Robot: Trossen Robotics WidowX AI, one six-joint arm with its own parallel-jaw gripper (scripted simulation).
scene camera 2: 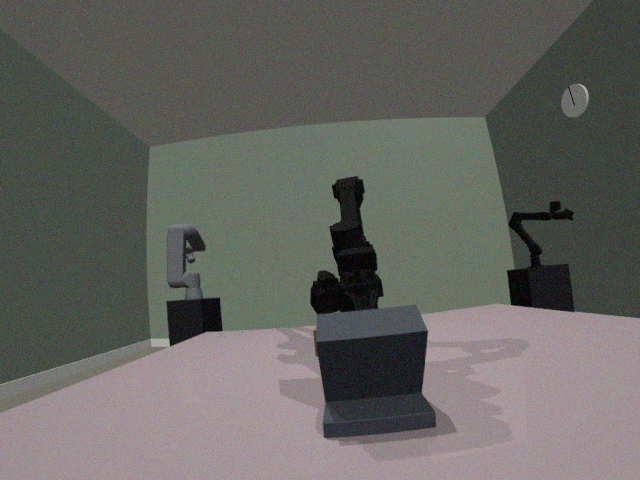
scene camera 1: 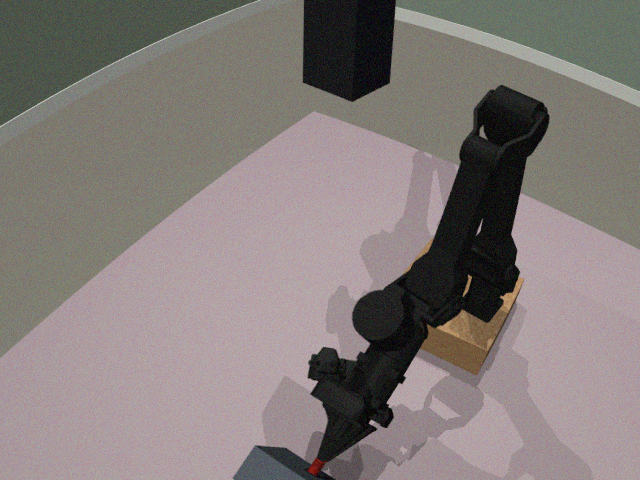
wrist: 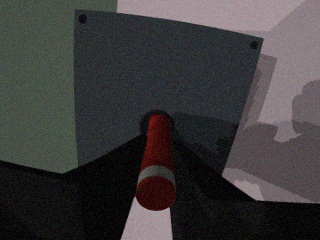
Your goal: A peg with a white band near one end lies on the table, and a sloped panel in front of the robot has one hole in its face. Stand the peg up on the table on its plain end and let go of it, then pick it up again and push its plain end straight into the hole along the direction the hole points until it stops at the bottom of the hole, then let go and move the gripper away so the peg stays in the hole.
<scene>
The pictures show: my gripper and a sloped panel.
My gripper is seen too in the wrist view.
</scene>
